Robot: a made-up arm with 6 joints. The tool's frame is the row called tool. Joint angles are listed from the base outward.
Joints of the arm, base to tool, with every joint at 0 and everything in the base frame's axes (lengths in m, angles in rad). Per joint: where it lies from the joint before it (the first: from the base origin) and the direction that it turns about. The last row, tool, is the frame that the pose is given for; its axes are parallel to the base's.
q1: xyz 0.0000 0.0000 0.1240 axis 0 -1 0
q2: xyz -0.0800 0.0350 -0.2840 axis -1 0 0
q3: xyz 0.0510 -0.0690 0.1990 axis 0 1 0
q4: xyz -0.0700 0.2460 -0.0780 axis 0 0 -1
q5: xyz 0.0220 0.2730 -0.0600 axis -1 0 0
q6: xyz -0.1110 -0.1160 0.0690 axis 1 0 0
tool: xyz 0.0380 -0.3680 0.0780
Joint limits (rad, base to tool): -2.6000..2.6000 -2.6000..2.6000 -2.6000..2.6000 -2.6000..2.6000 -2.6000..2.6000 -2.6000..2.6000
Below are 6 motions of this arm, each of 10 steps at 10 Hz.
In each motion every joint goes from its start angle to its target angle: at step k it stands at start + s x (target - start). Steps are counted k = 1, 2, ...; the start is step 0. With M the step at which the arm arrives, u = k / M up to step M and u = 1 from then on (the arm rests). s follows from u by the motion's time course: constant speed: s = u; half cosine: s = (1 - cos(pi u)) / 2; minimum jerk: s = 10 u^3 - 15 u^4 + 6 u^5.
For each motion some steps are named. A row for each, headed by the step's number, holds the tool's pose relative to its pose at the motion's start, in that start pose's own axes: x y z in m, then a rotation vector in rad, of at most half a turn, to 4 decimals.
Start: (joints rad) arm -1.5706 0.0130 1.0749 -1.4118 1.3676 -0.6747
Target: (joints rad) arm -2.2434 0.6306 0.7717 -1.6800 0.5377 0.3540
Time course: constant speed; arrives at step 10
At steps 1, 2, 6, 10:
1: 0.0411 -0.0087 -0.0953 0.2176 0.0098 0.0446
2: 0.0800 0.0043 -0.1898 0.4352 0.0237 0.0907
6: 0.1854 0.2459 -0.4774 1.3023 0.1326 0.2938
10: 0.1540 0.6222 -0.4869 2.1446 0.3742 0.5389

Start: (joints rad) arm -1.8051 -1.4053 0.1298 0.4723 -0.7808 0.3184
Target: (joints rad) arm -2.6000 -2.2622 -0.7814 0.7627 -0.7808 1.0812
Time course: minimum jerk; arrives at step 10
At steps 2, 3, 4, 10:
2: 0.0023 0.0097 -0.0418 0.1135 -0.0584 -0.0103
3: 0.0177 0.0390 -0.1145 0.3177 -0.1748 -0.0216
4: 0.0687 0.1057 -0.2032 0.6107 -0.3689 -0.0171
10: 0.4807 0.4464 0.0056 1.6748 -1.4903 0.4549

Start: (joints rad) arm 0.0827 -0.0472 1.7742 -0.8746 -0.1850 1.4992
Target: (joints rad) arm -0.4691 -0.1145 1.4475 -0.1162 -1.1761 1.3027
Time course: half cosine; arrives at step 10
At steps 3, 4, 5, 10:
3: 0.0050 -0.0348 -0.0763 0.1992 -0.1449 -0.0017
4: 0.0178 -0.0507 -0.1298 0.3314 -0.2439 0.0086
5: 0.0414 -0.0611 -0.1883 0.4748 -0.3544 0.0309
10: 0.1830 -0.0466 -0.3359 0.9053 -0.7137 0.1855

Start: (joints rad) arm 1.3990 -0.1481 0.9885 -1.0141 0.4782 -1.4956
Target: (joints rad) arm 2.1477 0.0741 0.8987 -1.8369 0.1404 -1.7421
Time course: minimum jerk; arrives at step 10
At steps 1, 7, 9, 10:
1: -0.0024 0.0030 0.0021 -0.0062 -0.0046 -0.0043
7: -0.1389 0.3240 0.0413 -0.6476 -0.4885 -0.2056
9: -0.1448 0.3727 0.0182 -0.7703 -0.5772 -0.1921
10: -0.1450 0.3752 0.0168 -0.7770 -0.5820 -0.1908

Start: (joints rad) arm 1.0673 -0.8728 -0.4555 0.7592 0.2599 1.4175
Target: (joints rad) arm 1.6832 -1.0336 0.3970 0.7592 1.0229 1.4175
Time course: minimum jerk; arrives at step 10
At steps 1, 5, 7, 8, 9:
1: -0.0010 0.0016 0.0029 -0.0070 0.0048 -0.0033
5: 0.0074 0.1205 0.1623 -0.4412 0.3321 -0.0949
7: 0.0774 0.2221 0.2308 -0.7694 0.5862 -0.0344
8: 0.1043 0.2561 0.2405 -0.8761 0.6641 0.0066
9: 0.1171 0.2723 0.2429 -0.9268 0.7000 0.0296

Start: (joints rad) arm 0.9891 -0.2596 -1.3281 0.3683 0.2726 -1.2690
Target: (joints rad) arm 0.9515 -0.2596 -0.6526 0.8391 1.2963 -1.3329
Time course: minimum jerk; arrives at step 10
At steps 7, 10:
7: 0.2809 0.3813 0.3477 -1.2049 0.1530 0.6550
10: 0.2854 0.5195 0.3443 -1.4470 0.1180 0.8020

